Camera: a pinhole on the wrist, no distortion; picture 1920 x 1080 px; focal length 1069.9 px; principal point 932.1 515.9 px. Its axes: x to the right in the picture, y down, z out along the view. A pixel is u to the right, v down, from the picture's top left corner.
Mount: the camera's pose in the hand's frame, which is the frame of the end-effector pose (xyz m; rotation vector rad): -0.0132 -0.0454 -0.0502 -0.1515 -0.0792 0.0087
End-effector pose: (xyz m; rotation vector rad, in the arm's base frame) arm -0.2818 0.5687 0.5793 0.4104 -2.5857 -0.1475
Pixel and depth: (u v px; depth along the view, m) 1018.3 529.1 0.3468
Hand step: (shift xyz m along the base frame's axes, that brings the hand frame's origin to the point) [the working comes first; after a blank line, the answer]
In the camera's frame: 0.0279 0.0043 0.3468

-0.1406 0.0225 -0.2567
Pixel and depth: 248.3 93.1 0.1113
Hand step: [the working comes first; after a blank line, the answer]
In the camera's frame: -0.0711 -0.0440 0.1113

0.0648 -0.0385 -0.1094
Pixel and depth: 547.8 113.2 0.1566
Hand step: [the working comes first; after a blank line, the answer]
In the camera's frame: -0.0562 -0.0589 0.1566

0.0332 -0.0481 -0.1469
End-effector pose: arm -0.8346 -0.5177 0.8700 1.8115 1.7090 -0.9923
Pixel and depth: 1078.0 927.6 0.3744
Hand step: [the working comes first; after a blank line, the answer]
In the camera's frame: 0.0511 0.1441 0.3744

0.0936 -0.2394 -0.2198
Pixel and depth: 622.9 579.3 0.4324
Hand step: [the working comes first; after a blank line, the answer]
In the camera's frame: -0.1250 0.0256 0.4324

-0.0216 -0.3886 -0.1063
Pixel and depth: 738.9 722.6 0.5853
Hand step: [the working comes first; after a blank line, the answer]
In the camera's frame: -0.1057 0.1131 0.5853

0.0594 -0.5018 -0.2159
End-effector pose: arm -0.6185 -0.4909 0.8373 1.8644 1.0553 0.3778
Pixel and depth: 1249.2 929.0 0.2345
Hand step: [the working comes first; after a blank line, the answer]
In the camera's frame: 0.0695 0.0905 0.2345

0.1718 -0.0854 -0.0288
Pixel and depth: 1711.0 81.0 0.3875
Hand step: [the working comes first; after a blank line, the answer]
In the camera's frame: 0.2821 -0.1575 0.3875

0.3069 0.0003 -0.3522
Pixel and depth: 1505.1 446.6 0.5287
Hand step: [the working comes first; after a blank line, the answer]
In the camera's frame: 0.2832 -0.0342 0.5287

0.4499 -0.1057 -0.2935
